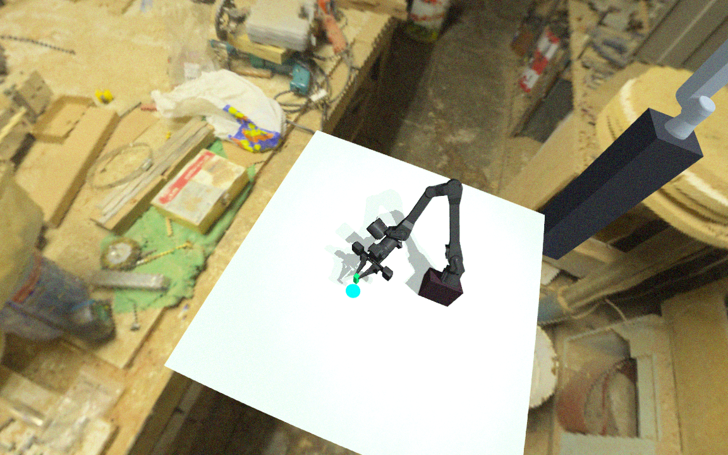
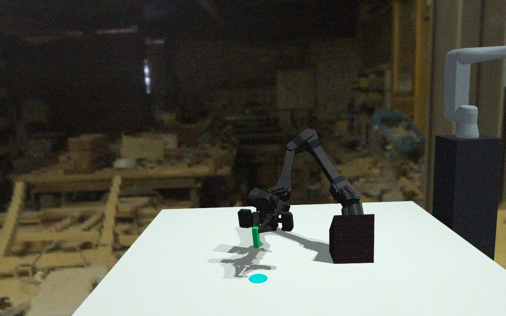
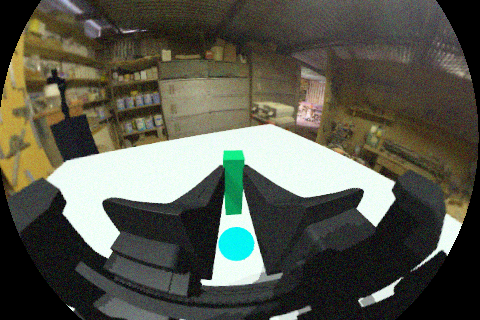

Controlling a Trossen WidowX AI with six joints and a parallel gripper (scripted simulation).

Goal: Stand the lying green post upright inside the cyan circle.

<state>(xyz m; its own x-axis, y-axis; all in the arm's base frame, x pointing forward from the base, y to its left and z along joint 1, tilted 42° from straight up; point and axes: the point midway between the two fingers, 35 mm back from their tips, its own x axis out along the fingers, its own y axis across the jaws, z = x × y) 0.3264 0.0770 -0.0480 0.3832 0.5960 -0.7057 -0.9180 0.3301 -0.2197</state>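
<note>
My gripper tip is 16 cm above the cyan circle. Round my gripper tip: green post (2 cm below).
</note>
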